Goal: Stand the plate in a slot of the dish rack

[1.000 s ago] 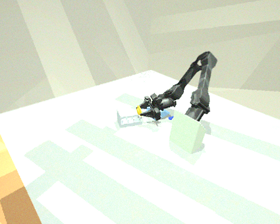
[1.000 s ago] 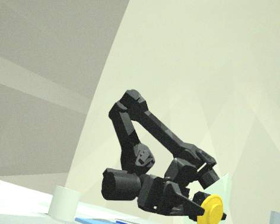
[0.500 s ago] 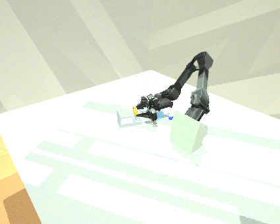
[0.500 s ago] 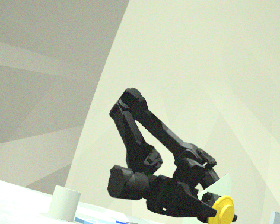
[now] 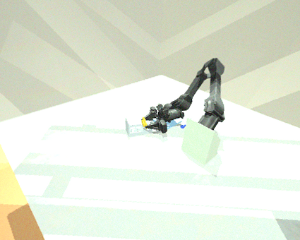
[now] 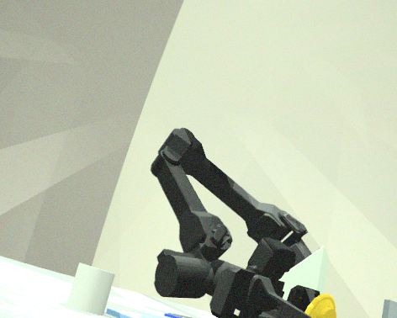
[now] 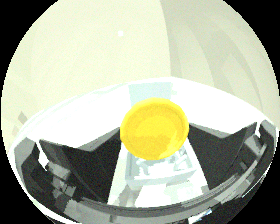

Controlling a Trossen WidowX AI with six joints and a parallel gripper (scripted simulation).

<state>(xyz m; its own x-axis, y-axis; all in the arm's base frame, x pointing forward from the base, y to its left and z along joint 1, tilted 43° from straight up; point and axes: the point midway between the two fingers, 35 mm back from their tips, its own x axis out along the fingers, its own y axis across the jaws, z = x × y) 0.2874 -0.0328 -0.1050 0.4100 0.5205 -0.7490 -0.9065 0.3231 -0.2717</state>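
My gripper tip is 10 mm to the left of the yellow plate. Round my gripper tip: grey dish rack: 10 mm ahead, 20 mm to the left, 20 mm below; then blue spoon: 120 mm behind, 220 mm to the right, 40 mm below; then light blue mat: 180 mm to the right, 40 mm below.
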